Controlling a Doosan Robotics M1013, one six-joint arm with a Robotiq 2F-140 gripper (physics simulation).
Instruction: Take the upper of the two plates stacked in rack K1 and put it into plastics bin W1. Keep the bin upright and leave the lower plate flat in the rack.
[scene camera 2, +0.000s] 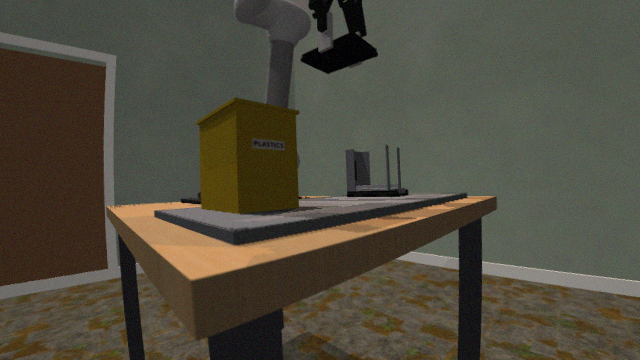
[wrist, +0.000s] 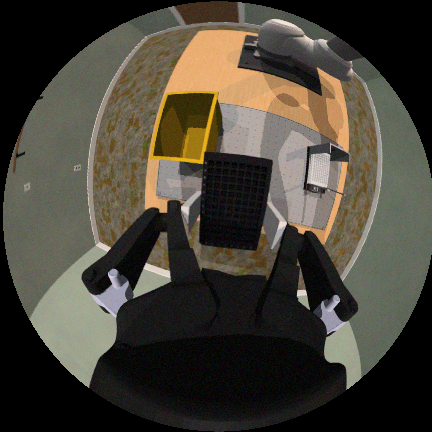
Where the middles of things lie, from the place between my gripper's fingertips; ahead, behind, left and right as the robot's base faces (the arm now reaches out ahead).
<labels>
Now: hand 1 cm below the black plate (scene camera 2: 347, 50) and 1 cm past it. Also, from my hand: yellow plastics bin W1 (scene camera 2: 248, 150) (20 cm below, 15 cm behind, 13 cm to the right).
</labels>
